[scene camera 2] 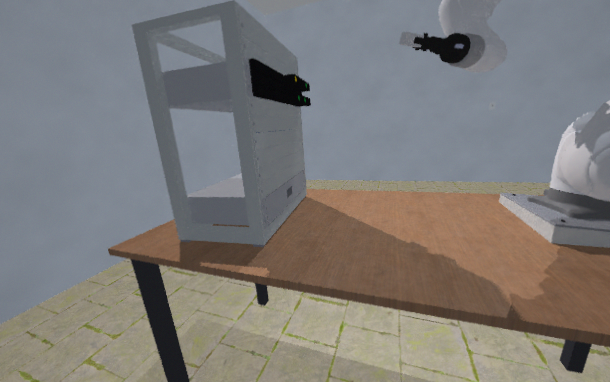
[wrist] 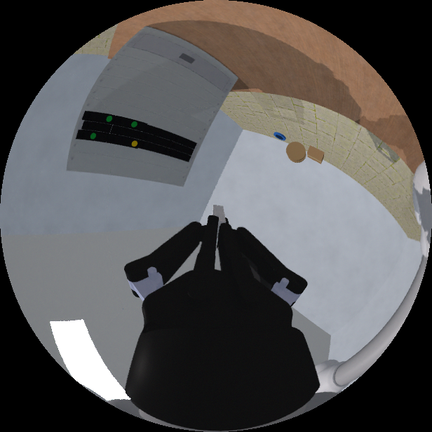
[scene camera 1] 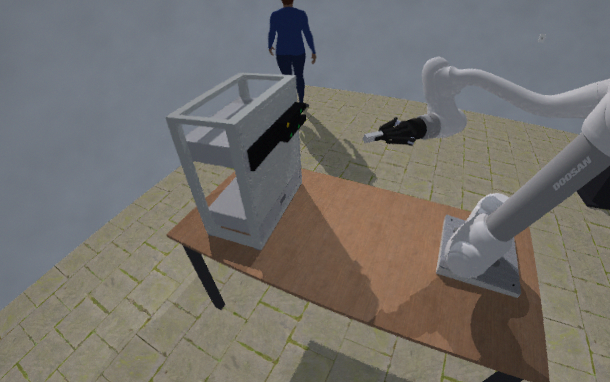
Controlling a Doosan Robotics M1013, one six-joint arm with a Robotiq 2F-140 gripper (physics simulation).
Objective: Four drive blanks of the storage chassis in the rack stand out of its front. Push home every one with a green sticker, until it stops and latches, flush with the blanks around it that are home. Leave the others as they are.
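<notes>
The storage chassis (scene camera 1: 265, 148) (scene camera 2: 267, 82) (wrist: 167, 143) is a black band high on the rack's front. In the wrist view, which shows the rack upside down, the lower row has two green-stickered blanks (wrist: 109, 119) (wrist: 134, 124). The upper row has a green-stickered blank (wrist: 93, 136) and a yellow-stickered blank (wrist: 134, 144). In both scene views the blanks at the chassis's far end stand out; exact depths are too small to tell. My gripper (scene camera 1: 371, 136) (scene camera 2: 408, 39) (wrist: 216, 213) is shut and empty, in the air in front of the rack, apart from it.
The grey rack (scene camera 1: 241, 185) (scene camera 2: 242, 135) (wrist: 150, 85) stands on the wooden table (scene camera 1: 340, 235) (scene camera 2: 375, 245) (wrist: 280, 42). My arm's base plate (scene camera 1: 480, 283) (scene camera 2: 575, 235) is at the other end. A person in blue (scene camera 1: 290, 32) stands behind the rack. Small brown objects (wrist: 295, 152) (wrist: 315, 154) lie beyond the table.
</notes>
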